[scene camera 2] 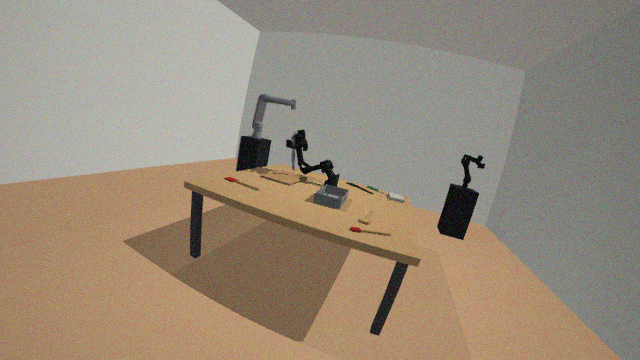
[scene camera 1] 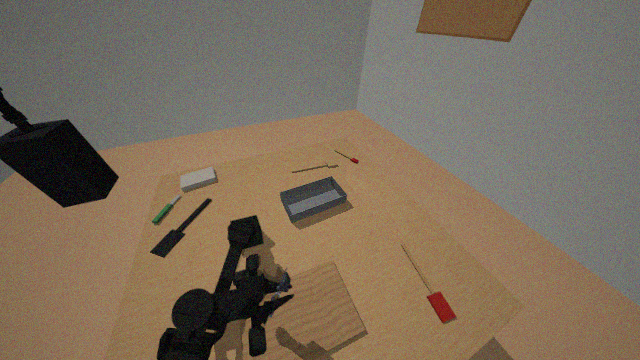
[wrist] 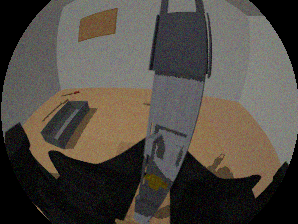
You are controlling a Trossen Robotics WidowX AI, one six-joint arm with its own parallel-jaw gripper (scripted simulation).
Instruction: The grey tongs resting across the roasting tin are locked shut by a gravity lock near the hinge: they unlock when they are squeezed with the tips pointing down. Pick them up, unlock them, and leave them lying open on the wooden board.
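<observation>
A grey roasting tin is visible to me. So is my gripper, which the wrist view shows too.
</observation>
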